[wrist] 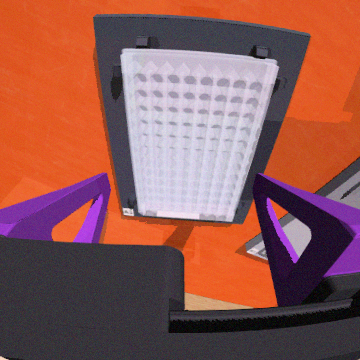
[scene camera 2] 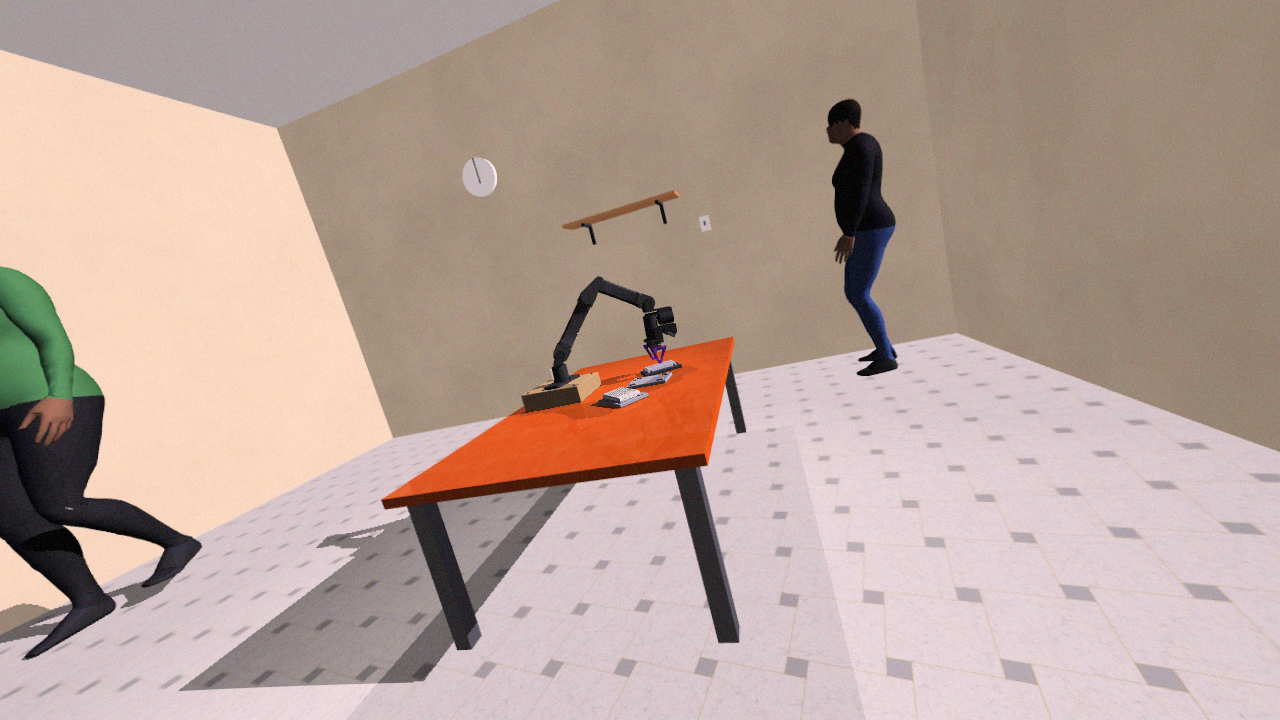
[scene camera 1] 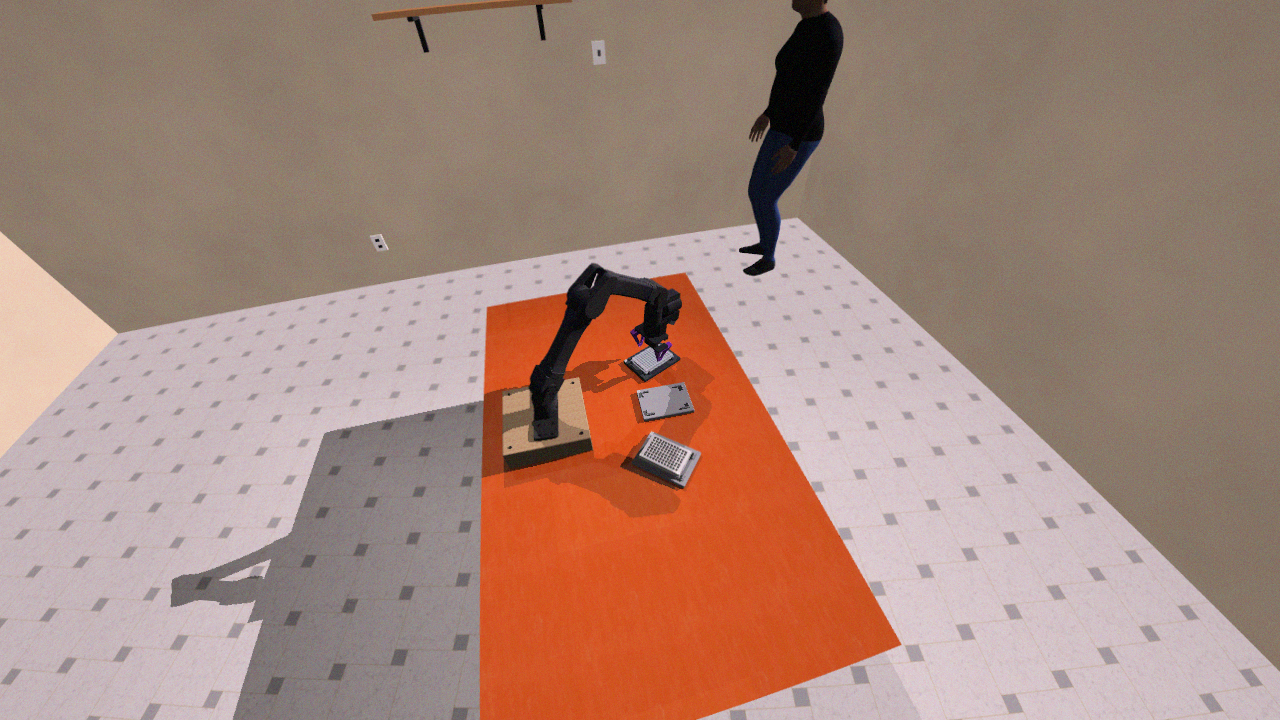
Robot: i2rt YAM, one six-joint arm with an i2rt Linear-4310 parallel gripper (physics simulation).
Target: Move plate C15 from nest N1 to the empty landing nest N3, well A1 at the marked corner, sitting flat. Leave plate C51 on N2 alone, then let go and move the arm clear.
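Note:
A clear-white well plate sits in the dark nest at the far end of the row. Its name is not readable; a small white corner label shows on that nest. My gripper is wide open above the plate's near part, one finger out to each side, holding nothing. The empty grey landing nest lies in the middle, turned relative to the dark one. The other white plate sits on a grey nest, nearest scene camera 1.
The arm stands on a wooden base block on the orange table. A person in black stands beyond the table. A person in green is at the left in scene camera 2.

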